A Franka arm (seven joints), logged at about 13 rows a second.
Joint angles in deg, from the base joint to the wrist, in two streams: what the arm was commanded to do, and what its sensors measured. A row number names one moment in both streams.
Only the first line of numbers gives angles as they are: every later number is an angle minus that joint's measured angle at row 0.
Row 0, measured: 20.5, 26.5, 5.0, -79.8, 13.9, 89.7, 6.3
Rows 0 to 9, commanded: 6.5, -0.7, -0.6, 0.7, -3.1, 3.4, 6.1; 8.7, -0.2, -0.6, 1.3, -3.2, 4.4, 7.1; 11.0, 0.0, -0.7, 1.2, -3.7, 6.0, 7.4; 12.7, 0.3, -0.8, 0.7, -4.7, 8.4, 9.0; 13.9, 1.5, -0.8, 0.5, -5.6, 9.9, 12.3; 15.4, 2.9, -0.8, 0.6, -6.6, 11.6, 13.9; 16.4, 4.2, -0.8, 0.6, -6.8, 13.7, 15.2; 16.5, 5.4, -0.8, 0.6, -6.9, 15.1, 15.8; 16.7, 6.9, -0.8, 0.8, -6.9, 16.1, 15.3; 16.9, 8.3, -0.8, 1.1, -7.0, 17.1, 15.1
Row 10, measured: 16.4, 5.7, -0.2, -0.3, -6.2, 15.9, 14.4
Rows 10 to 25, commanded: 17.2, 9.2, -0.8, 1.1, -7.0, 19.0, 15.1; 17.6, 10.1, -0.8, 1.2, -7.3, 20.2, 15.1; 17.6, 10.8, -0.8, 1.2, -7.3, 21.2, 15.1; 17.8, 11.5, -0.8, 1.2, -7.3, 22.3, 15.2; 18.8, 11.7, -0.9, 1.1, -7.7, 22.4, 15.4; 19.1, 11.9, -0.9, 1.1, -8.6, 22.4, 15.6; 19.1, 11.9, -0.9, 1.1, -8.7, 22.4, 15.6; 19.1, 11.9, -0.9, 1.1, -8.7, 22.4, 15.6; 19.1, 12.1, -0.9, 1.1, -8.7, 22.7, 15.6; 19.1, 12.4, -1.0, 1.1, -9.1, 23.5, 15.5; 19.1, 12.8, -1.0, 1.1, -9.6, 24.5, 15.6; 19.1, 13.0, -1.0, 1.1, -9.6, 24.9, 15.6; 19.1, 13.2, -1.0, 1.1, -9.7, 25.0, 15.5; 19.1, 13.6, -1.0, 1.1, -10.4, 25.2, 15.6; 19.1, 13.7, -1.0, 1.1, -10.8, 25.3, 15.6; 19.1, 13.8, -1.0, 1.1, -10.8, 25.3, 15.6
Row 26, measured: 18.5, 12.9, -0.6, -0.2, -9.5, 25.3, 14.5
